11 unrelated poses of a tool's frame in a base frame.
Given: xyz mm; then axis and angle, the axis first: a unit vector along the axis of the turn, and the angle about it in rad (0 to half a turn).
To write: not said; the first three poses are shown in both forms.
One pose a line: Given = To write
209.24 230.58 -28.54 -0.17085 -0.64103 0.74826 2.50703 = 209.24 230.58 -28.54 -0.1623 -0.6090 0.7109 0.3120
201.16 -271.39 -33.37 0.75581 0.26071 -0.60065 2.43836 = 201.16 -271.39 -33.37 0.7096 0.2448 -0.5639 0.3444
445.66 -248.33 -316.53 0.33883 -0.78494 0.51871 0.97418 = 445.66 -248.33 -316.53 0.1586 -0.3674 0.2428 0.8837
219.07 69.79 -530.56 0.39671 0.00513 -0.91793 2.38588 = 219.07 69.79 -530.56 0.3687 0.0048 -0.8532 0.3689
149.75 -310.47 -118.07 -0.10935 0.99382 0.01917 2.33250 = 149.75 -310.47 -118.07 -0.1005 0.9136 0.0176 0.3936
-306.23 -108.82 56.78 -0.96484 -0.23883 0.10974 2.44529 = -306.23 -108.82 56.78 -0.9070 -0.2245 0.1032 0.3412
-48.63 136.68 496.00 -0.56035 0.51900 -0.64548 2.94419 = -48.63 136.68 496.00 -0.5576 0.5165 -0.6423 0.0985
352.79 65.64 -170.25 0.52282 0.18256 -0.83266 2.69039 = 352.79 65.64 -170.25 0.5096 0.1779 -0.8116 0.2237
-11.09 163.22 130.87 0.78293 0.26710 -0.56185 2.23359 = -11.09 163.22 130.87 0.7036 0.2400 -0.5049 0.4386
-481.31 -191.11 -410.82 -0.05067 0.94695 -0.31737 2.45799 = -481.31 -191.11 -410.82 -0.0477 0.8922 -0.2990 0.3352
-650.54 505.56 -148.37 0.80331 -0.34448 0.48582 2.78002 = -650.54 505.56 -148.37 0.7902 -0.3389 0.4779 0.1798
